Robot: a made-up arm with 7 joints.
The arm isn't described. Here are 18 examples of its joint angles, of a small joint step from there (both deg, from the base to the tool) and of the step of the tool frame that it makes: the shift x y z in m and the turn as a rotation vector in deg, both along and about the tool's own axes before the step.
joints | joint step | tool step
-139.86 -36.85 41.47 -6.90 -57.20 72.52 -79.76 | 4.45 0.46 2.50 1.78 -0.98 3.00 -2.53 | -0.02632 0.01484 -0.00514 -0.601 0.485 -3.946
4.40 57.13 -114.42 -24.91 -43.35 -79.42 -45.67 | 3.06 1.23 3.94 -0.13 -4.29 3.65 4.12 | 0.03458 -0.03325 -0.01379 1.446 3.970 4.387
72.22 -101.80 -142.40 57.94 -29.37 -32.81 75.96 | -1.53 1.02 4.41 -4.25 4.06 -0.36 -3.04 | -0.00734 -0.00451 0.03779 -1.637 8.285 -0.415
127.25 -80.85 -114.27 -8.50 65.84 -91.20 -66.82 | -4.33 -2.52 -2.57 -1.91 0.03 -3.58 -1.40 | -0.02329 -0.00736 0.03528 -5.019 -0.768 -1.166
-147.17 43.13 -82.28 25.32 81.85 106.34 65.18 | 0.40 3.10 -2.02 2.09 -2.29 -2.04 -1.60 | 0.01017 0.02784 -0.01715 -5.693 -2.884 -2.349
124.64 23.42 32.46 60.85 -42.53 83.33 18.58 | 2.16 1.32 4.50 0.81 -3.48 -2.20 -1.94 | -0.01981 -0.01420 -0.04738 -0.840 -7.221 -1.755
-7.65 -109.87 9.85 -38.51 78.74 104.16 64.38 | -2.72 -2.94 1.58 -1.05 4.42 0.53 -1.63 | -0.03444 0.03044 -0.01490 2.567 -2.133 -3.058
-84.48 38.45 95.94 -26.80 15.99 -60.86 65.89 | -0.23 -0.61 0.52 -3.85 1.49 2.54 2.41 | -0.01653 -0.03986 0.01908 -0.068 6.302 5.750
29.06 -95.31 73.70 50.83 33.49 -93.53 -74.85 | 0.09 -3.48 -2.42 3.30 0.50 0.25 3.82 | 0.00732 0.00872 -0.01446 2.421 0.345 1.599
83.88 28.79 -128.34 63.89 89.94 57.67 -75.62 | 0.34 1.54 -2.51 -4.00 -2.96 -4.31 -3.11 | 0.00128 -0.00570 -0.03279 -2.036 -4.624 -9.592
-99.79 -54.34 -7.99 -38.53 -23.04 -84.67 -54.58 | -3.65 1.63 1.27 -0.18 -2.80 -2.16 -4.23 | -0.02871 0.02704 -0.00060 -2.331 -1.082 -5.462
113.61 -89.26 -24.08 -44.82 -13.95 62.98 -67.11 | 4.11 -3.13 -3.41 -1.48 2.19 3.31 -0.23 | 0.00396 -0.00899 0.03605 -2.695 -1.447 -1.536
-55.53 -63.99 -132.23 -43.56 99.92 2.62 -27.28 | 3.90 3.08 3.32 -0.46 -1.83 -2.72 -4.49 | -0.02466 -0.03206 -0.01480 -6.340 -6.158 -8.518
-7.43 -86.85 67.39 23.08 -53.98 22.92 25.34 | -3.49 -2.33 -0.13 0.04 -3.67 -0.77 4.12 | 0.02165 -0.04149 0.02746 -0.826 -1.292 5.885
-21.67 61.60 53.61 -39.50 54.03 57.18 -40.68 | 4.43 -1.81 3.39 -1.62 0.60 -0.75 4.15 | 0.02585 -0.04056 0.06862 -2.158 -0.058 0.921
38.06 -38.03 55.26 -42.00 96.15 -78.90 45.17 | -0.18 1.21 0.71 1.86 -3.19 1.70 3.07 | 0.02433 -0.02663 0.00796 0.427 -0.783 0.657
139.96 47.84 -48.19 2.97 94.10 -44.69 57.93 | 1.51 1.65 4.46 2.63 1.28 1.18 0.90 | 0.04302 -0.00673 0.01646 -0.147 -0.445 6.576
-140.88 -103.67 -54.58 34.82 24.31 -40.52 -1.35 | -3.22 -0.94 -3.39 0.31 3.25 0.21 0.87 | 0.00093 0.00202 -0.01254 0.736 -1.343 -0.884
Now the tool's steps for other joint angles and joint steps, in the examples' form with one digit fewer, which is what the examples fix.
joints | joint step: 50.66 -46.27 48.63 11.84 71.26 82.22 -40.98 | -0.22 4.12 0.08 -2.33 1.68 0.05 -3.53
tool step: 0.0233 0.0316 -0.0217 -0.22 0.29 -0.41
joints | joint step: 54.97 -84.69 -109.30 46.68 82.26 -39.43 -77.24 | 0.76 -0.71 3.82 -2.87 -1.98 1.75 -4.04
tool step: -0.0229 -0.0020 0.0226 -1.26 2.25 -2.00
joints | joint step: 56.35 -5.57 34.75 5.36 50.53 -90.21 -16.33 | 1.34 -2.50 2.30 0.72 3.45 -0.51 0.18
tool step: 0.0000 -0.0150 -0.0155 2.45 -1.36 3.85
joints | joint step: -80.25 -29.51 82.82 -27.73 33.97 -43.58 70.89 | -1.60 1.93 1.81 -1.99 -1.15 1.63 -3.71
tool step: 0.0084 -0.0098 -0.0025 -2.07 -1.47 -0.17
